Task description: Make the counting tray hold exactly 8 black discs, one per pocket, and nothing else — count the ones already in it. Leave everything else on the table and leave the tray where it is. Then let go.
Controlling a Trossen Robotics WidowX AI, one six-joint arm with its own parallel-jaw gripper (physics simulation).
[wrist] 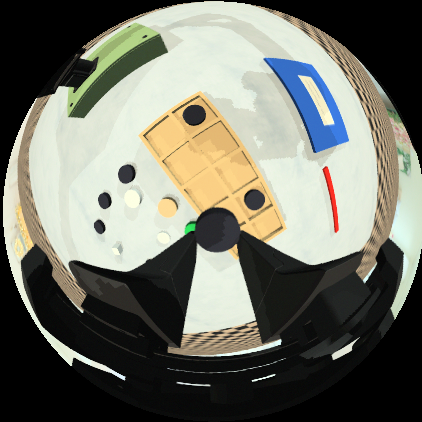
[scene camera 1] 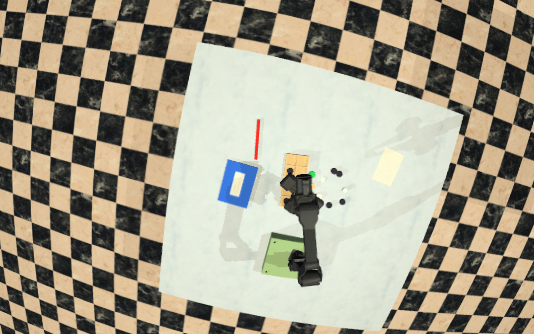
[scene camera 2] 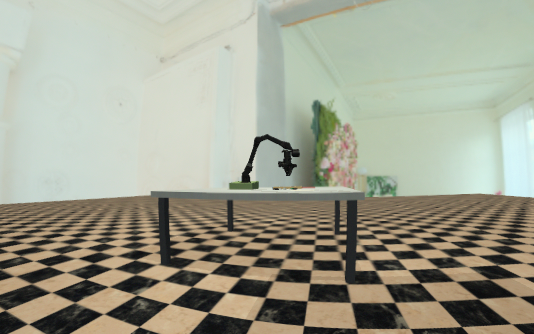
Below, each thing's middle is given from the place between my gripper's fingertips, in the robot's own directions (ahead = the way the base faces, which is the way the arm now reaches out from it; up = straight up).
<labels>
I see my gripper 1 cm past the tan counting tray (wrist: pixel 209 165), 2 cm to the right of it and 10 cm above it.
</labels>
